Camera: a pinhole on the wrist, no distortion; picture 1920 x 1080 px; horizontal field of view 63.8 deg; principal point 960.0 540.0 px. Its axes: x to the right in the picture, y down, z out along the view. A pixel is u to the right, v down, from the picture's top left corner.
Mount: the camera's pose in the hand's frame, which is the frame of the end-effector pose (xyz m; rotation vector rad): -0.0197 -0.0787 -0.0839 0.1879 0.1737 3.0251
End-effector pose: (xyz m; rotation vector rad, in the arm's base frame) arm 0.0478 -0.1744 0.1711 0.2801 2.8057 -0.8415
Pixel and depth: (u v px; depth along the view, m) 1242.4 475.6 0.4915
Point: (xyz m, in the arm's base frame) 0.1453 -0.4045 -0.1552
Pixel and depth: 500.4 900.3 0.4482
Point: -0.0933 -0.4753 -0.0803
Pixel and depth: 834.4 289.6 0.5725
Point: 0.0214 -0.3633 -0.2711
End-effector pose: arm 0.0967 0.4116 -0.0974 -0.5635 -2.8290 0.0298
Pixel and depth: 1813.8 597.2 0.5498
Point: 0.1930 0.3257 -0.6383
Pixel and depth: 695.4 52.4 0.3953
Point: -0.0437 0.5355 -0.3493
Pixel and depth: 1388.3 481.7 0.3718
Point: 0.0820 0.3805 -0.3975
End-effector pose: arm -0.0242 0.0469 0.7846 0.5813 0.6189 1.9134
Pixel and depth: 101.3 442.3 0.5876
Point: 0.1277 0.4772 1.1630
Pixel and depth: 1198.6 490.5 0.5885
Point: 0.3004 0.0960 1.1694
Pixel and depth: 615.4 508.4 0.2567
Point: 0.0869 0.1574 0.8814
